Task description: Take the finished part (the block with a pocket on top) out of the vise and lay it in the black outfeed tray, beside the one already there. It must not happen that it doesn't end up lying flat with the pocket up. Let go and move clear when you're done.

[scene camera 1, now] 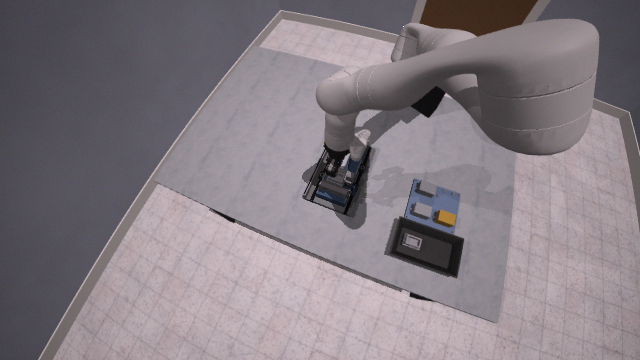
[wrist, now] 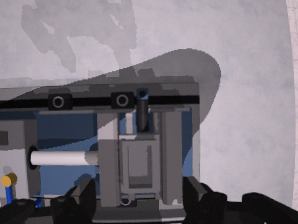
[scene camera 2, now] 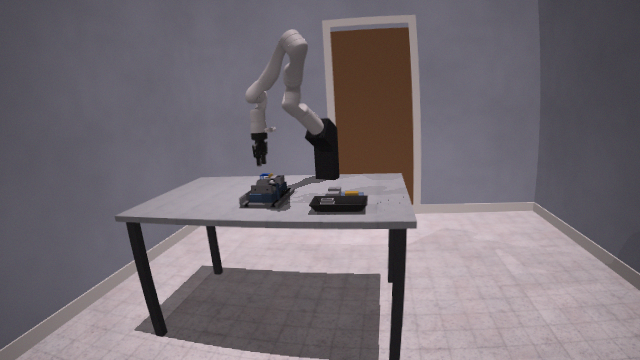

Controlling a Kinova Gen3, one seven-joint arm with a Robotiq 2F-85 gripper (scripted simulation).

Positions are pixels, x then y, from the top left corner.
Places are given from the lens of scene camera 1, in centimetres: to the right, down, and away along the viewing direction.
blue plate point(scene camera 1: 446, 201): 48, 8, 88
